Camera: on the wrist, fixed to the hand. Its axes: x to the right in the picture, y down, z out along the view.
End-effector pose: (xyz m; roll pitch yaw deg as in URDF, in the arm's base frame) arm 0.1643 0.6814 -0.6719 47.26 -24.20 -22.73
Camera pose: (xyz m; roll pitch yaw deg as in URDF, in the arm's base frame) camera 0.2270 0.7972 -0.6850 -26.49 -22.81 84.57
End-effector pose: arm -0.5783 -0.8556 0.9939 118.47 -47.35 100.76
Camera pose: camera -0.6205 -0.9478 1.0790 -95.17 -36.81 -67.89
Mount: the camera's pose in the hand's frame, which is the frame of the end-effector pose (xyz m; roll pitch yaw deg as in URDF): 0.0066 0.0762 -0.1080 4.36 19.28 95.54
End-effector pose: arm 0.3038 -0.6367 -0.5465 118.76 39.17 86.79
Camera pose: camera 0.2504 -0.5534 -0.4586 105.28 -55.01 70.32
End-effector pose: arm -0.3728 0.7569 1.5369 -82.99 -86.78 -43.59
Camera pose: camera -0.3758 0.6246 1.5385 -88.17 8.37 -56.03
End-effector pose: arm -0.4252 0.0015 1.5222 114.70 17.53 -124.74
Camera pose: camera -0.3940 -0.0697 1.6293 115.09 -76.64 -148.36
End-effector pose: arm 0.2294 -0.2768 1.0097 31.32 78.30 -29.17
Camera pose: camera 0.2446 -0.1465 0.9926 80.98 -7.53 50.16
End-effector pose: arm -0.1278 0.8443 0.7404 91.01 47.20 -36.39
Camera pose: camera -0.0148 0.8935 0.7886 74.86 -45.16 -9.99
